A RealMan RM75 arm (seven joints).
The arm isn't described. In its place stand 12 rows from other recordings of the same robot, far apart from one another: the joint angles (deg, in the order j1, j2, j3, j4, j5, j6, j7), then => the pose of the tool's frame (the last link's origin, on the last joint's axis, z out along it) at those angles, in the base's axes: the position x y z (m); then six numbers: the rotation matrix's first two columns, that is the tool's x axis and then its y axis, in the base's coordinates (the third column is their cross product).
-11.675, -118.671, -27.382, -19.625, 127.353, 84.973, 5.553 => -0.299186 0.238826 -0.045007 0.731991 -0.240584 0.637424 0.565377 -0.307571 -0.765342
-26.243, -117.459, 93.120, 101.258, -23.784, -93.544, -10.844 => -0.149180 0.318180 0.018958 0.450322 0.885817 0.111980 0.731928 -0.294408 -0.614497
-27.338, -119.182, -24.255, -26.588, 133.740, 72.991, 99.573 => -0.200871 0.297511 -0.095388 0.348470 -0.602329 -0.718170 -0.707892 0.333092 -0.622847
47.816, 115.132, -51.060, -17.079, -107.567, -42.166, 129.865 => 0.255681 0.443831 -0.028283 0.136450 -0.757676 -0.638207 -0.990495 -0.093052 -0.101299
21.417, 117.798, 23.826, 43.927, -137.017, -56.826, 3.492 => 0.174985 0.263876 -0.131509 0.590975 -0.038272 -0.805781 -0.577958 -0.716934 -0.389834
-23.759, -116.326, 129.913, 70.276, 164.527, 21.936, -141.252 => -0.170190 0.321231 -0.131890 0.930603 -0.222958 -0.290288 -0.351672 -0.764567 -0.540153
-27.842, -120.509, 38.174, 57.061, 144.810, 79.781, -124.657 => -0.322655 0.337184 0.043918 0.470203 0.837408 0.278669 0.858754 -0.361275 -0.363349
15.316, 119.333, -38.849, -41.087, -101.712, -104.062, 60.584 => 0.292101 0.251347 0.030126 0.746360 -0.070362 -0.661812 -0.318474 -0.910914 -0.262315
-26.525, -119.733, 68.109, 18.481, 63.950, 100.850, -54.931 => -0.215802 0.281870 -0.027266 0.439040 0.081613 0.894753 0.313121 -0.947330 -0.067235
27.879, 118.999, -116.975, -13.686, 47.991, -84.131, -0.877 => 0.277845 0.349118 0.046454 0.654143 0.471413 -0.591495 -0.680811 0.026260 -0.731989
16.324, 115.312, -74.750, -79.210, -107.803, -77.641, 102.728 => 0.197635 0.324316 0.031239 0.951147 -0.180904 -0.250184 -0.255820 -0.915463 -0.310619
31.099, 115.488, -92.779, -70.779, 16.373, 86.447, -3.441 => 0.254216 0.339233 -0.000297 0.331471 -0.924419 0.188618 -0.565486 -0.354694 -0.744592
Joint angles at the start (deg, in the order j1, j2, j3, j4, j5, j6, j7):
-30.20, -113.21, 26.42, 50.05, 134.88, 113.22, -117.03
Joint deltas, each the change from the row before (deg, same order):
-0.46, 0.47, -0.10, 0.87, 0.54, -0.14, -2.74
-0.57, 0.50, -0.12, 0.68, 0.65, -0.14, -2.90
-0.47, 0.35, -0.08, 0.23, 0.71, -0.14, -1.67
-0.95, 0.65, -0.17, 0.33, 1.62, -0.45, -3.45
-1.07, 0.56, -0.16, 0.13, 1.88, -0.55, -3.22
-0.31, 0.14, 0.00, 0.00, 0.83, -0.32, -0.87
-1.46, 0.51, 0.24, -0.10, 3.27, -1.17, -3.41
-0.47, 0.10, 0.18, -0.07, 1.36, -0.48, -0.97
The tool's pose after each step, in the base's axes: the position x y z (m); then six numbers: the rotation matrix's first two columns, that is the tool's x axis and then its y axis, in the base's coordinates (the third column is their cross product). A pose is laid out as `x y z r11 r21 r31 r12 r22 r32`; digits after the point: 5 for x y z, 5 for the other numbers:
-0.28609 0.29726 0.08715 0.47087 0.84314 0.25960 0.85047 -0.51205 0.12044
-0.28533 0.30118 0.09239 0.44083 0.86188 0.25068 0.87199 -0.47744 0.10811
-0.28508 0.30380 0.09523 0.42254 0.87344 0.24200 0.88476 -0.45542 0.09891
-0.28502 0.30902 0.10024 0.38029 0.89697 0.22545 0.91058 -0.40580 0.07855
-0.28480 0.31444 0.10410 0.33830 0.91753 0.20902 0.93253 -0.35667 0.05637
-0.28544 0.31598 0.10482 0.32525 0.92374 0.20230 0.93911 -0.34061 0.04542
-0.28632 0.32282 0.10699 0.27748 0.94476 0.17445 0.95939 -0.28207 0.00160
-0.28718 0.32476 0.10703 0.26243 0.95116 0.16255 0.96459 -0.26317 -0.01736

